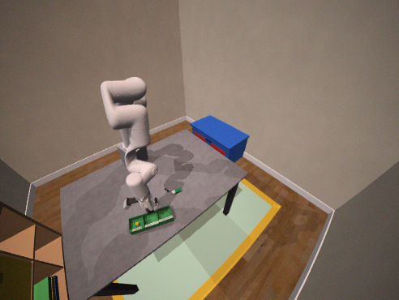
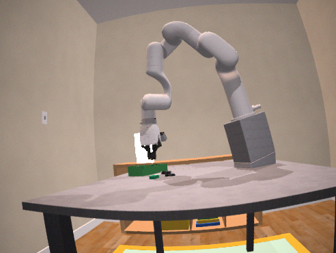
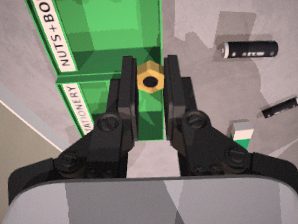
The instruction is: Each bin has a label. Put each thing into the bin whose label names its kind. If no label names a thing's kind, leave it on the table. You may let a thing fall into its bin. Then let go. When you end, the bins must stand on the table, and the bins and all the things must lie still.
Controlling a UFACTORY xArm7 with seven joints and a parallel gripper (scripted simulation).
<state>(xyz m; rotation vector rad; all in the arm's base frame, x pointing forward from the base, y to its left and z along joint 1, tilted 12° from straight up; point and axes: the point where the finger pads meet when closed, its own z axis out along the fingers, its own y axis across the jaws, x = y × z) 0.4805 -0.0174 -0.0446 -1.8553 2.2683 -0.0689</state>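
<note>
The green three-compartment bin lies 3 cm ahead of my hand, 2 cm to the right of it and 7 cm below it. The rest, counted from my hand: yellow nut (2 cm below); black cylinder (8 cm behind, 4 cm to the left, 8 cm below); small black object (13 cm behind, 13 cm to the left, 9 cm below).
</note>
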